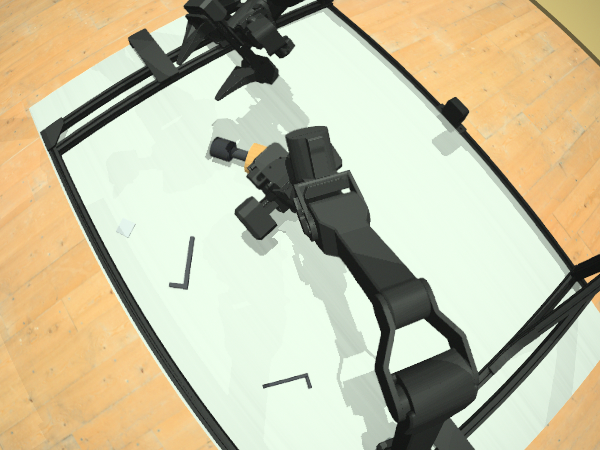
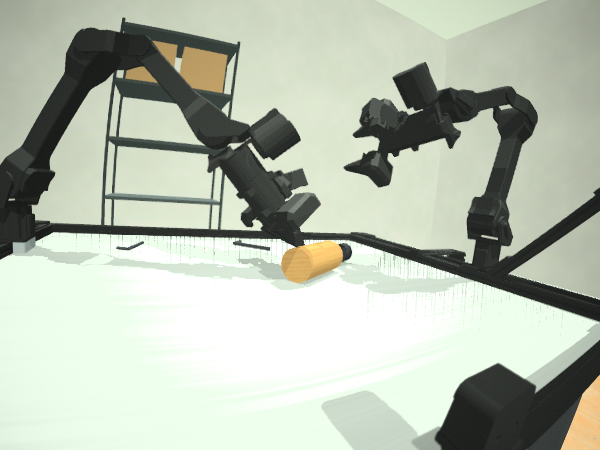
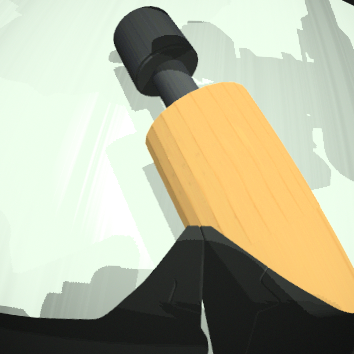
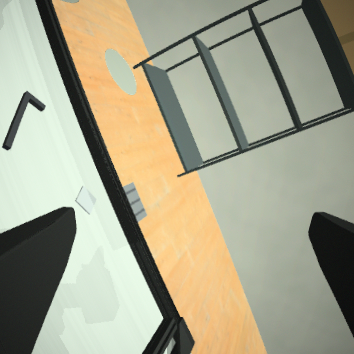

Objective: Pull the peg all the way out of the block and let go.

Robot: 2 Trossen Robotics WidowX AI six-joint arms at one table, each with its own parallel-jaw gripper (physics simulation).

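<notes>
An orange block lies on its side on the white table. A dark peg with a thick knob sticks out of one end, and part of its shaft shows. My left gripper is shut and empty, and its tips rest on top of the block near the end away from the peg. My right gripper is open and empty. It hangs high in the air beyond the peg's end, well clear of it.
Two dark L-shaped marks and a small white square lie on the table. A black rim runs round it. A shelf rack stands behind.
</notes>
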